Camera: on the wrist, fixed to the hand. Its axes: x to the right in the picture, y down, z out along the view.
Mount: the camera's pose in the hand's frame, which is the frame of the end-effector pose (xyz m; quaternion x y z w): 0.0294 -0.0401 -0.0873 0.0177 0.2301 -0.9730 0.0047
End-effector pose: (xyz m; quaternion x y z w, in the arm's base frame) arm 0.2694 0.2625 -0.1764 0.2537 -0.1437 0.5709 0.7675
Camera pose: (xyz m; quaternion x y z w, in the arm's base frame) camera 0.3105 0.3256 -0.2429 0.0232 0.4329 -0.6832 0.5877
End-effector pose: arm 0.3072 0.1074 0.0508 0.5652 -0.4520 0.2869 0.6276
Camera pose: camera 0.3759 0.1797 0.0631 0.3876 0.6973 -0.4713 0.3761
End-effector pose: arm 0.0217 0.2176 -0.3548 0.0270 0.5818 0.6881 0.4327
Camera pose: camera -0.0212 0.1661 -0.4296 -0.7167 0.1408 -0.4219 0.5372
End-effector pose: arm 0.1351 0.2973 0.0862 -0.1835 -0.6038 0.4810 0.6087
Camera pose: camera 0.2236 0.3334 0.1171 0.4867 -0.0328 -0.6215 0.6130
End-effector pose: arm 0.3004 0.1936 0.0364 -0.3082 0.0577 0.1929 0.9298
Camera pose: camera 0.3442 0.1216 -0.0183 -0.0855 -0.0822 -0.9757 0.1842
